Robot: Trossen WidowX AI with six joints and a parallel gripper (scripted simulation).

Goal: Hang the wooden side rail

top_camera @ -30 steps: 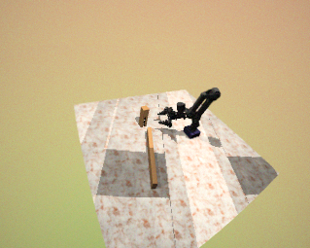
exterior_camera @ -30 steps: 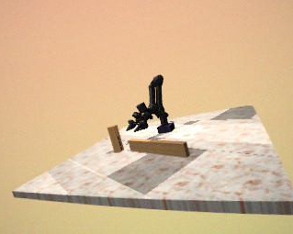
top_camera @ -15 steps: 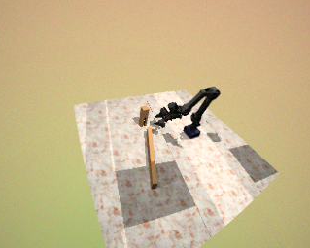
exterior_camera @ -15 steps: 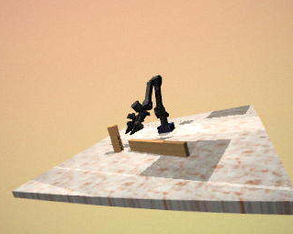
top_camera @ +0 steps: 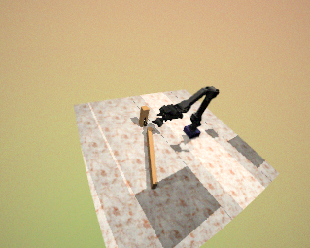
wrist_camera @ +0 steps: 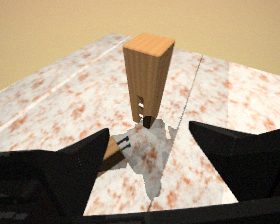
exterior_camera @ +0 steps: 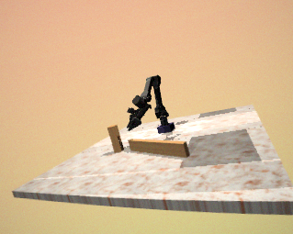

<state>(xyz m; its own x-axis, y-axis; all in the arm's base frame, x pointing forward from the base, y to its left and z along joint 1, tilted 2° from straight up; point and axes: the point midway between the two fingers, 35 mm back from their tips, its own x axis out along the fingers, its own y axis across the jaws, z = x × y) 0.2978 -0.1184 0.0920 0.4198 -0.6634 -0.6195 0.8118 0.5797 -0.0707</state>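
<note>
Right now the headboard post is 8 cm to the right of my gripper tip, 5 cm ahead of it and 4 cm below it.
</note>
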